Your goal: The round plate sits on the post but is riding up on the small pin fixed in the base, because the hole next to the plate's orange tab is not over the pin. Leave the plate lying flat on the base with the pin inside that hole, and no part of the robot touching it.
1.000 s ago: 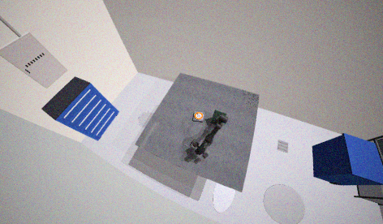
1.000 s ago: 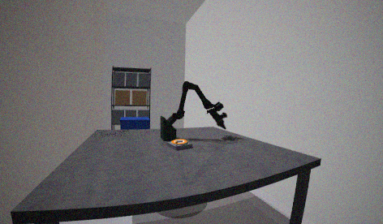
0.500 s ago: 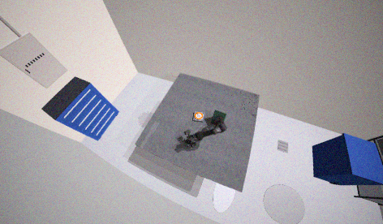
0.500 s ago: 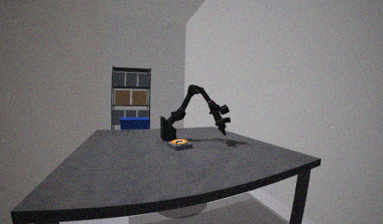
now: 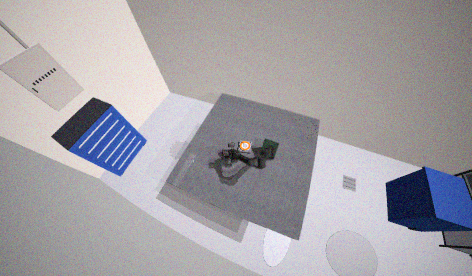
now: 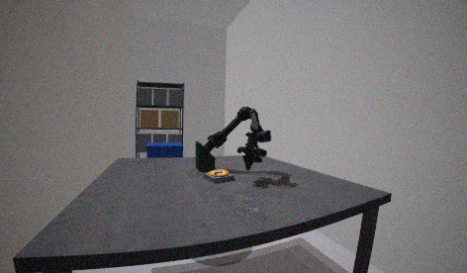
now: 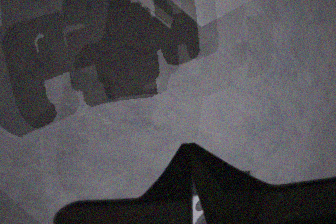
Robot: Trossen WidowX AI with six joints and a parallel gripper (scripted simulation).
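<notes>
Right now the grey base is 130 mm to the right of my gripper tip, 100 mm behind it and 30 mm below it.
</notes>
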